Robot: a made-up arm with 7 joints. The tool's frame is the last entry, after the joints.
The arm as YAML. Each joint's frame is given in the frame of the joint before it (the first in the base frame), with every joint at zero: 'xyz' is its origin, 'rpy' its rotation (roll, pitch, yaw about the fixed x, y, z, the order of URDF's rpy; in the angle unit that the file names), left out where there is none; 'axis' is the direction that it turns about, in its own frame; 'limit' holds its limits. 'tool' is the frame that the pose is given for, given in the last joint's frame.
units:
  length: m
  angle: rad
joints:
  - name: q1
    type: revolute
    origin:
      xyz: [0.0, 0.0, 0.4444]
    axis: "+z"
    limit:
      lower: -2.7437
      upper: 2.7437
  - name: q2
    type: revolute
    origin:
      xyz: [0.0, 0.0, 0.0]
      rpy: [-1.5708, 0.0, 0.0]
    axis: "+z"
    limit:
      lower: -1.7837
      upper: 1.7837
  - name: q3
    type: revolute
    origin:
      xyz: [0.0, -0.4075, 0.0]
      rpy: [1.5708, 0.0, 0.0]
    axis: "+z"
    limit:
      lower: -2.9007
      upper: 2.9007
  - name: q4
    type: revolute
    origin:
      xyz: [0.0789, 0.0, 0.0]
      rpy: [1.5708, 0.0, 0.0]
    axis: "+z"
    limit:
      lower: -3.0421
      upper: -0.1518
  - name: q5
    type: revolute
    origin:
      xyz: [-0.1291, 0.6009, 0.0]
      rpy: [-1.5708, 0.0, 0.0]
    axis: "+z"
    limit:
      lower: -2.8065
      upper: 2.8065
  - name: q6
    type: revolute
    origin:
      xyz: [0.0, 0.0, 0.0]
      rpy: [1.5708, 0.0, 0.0]
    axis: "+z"
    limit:
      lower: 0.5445
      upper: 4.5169
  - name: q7
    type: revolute
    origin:
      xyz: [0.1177, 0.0, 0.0]
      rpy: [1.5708, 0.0, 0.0]
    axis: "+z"
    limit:
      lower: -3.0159
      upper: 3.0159
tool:
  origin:
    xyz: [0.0, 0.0, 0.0]
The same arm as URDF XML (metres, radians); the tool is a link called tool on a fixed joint. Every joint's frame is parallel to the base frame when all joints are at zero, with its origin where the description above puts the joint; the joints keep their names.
<robot name="arm">
  <joint name="tool_joint" type="fixed">
    <parent link="link7"/>
    <child link="tool"/>
    <origin xyz="0 0 0" rpy="-3.1416 0 0"/>
  </joint>
  <joint name="q7" type="revolute">
    <parent link="link6"/>
    <child link="link7"/>
    <origin xyz="0.1177 0 0"/>
    <axis xyz="0 0 -1"/>
    <limit lower="-3.0159" upper="3.0159"/>
  </joint>
  <joint name="q6" type="revolute">
    <parent link="link5"/>
    <child link="link6"/>
    <origin xyz="0 0 0"/>
    <axis xyz="0 -1 0"/>
    <limit lower="0.5445" upper="4.5169"/>
  </joint>
  <joint name="q5" type="revolute">
    <parent link="link4"/>
    <child link="link5"/>
    <origin xyz="-0.1291 0 0.6009"/>
    <axis xyz="0 0 1"/>
    <limit lower="-2.8065" upper="2.8065"/>
  </joint>
  <joint name="q4" type="revolute">
    <parent link="link3"/>
    <child link="link4"/>
    <origin xyz="0.0789 0 0"/>
    <axis xyz="0 -1 0"/>
    <limit lower="-3.0421" upper="-0.1518"/>
  </joint>
  <joint name="q3" type="revolute">
    <parent link="link2"/>
    <child link="link3"/>
    <origin xyz="0 0 0.4075"/>
    <axis xyz="0 0 1"/>
    <limit lower="-2.9007" upper="2.9007"/>
  </joint>
  <joint name="q2" type="revolute">
    <parent link="link1"/>
    <child link="link2"/>
    <origin xyz="0 0 0"/>
    <axis xyz="0 1 0"/>
    <limit lower="-1.7837" upper="1.7837"/>
  </joint>
  <joint name="q1" type="revolute">
    <parent link="base_link"/>
    <child link="link1"/>
    <origin xyz="0 0 0.4444"/>
    <axis xyz="0 0 1"/>
    <limit lower="-2.7437" upper="2.7437"/>
  </joint>
  <link name="base_link"/>
  <link name="link1"/>
  <link name="link2"/>
  <link name="link3"/>
  <link name="link4"/>
  <link name="link5"/>
  <link name="link6"/>
  <link name="link7"/>
  <link name="tool"/>
</robot>

